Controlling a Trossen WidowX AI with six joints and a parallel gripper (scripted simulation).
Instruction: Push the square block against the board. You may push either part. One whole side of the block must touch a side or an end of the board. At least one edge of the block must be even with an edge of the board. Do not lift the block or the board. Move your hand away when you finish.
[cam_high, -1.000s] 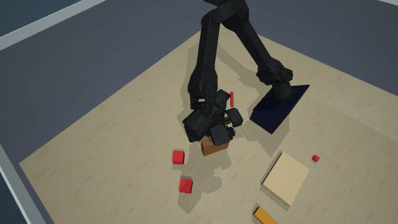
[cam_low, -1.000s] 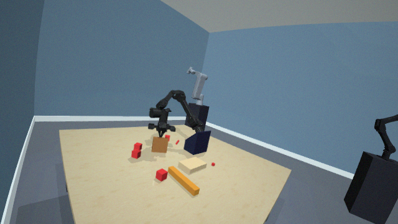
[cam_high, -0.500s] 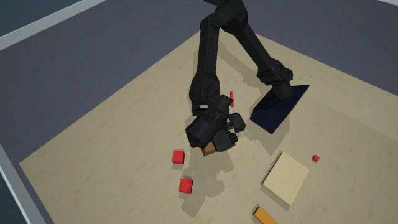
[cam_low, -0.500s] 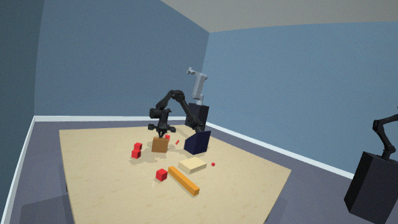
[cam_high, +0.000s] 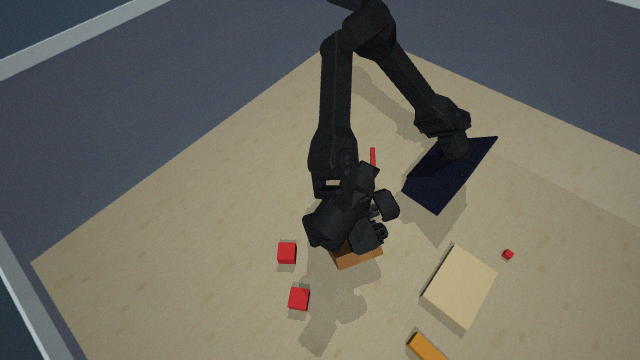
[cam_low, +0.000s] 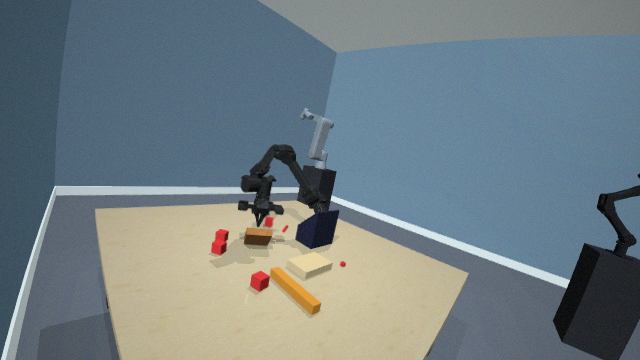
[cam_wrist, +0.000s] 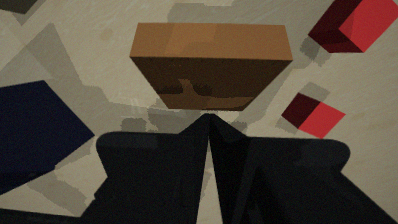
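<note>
Now: gripper tip 1 cm short of the brown block, 2 cm to the right of it and 4 cm above it. The rest, counted from my gripper tip: cream board 7 cm behind, 26 cm to the left, 7 cm below; then long orange board 10 cm ahead, 33 cm to the left, 7 cm below; then small red stick 26 cm behind, 8 cm to the right, 8 cm below.
</note>
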